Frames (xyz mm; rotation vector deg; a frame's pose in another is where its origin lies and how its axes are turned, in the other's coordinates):
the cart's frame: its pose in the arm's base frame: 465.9 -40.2 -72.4 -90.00 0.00 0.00
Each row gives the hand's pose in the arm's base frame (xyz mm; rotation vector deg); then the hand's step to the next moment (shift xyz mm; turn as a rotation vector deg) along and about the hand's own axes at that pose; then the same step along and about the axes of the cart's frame.
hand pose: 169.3 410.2 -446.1 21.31 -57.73 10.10
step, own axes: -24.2 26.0 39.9 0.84 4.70 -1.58
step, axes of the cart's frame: -52.4 -4.3 9.4 0.22 -1.00 4.92
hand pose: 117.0 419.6 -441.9 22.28 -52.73 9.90
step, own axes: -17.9 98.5 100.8 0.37 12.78 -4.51
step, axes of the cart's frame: -115.7 -65.2 50.5 -0.39 -1.08 13.51
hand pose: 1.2 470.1 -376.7 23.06 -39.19 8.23
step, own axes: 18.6 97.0 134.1 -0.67 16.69 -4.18
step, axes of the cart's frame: -89.2 -136.4 34.0 -2.39 -1.87 16.95
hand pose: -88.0 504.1 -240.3 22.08 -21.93 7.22
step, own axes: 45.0 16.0 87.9 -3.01 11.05 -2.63
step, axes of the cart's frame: 8.5 -98.2 -17.3 -3.99 -0.36 11.05
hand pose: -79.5 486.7 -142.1 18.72 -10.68 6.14
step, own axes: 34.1 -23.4 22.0 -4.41 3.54 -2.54
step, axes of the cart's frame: 32.9 -20.0 -26.7 -4.37 2.15 3.84
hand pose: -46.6 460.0 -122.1 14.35 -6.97 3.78
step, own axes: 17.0 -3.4 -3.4 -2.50 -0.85 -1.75
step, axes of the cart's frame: 17.5 1.9 -1.6 -2.21 2.21 -0.51
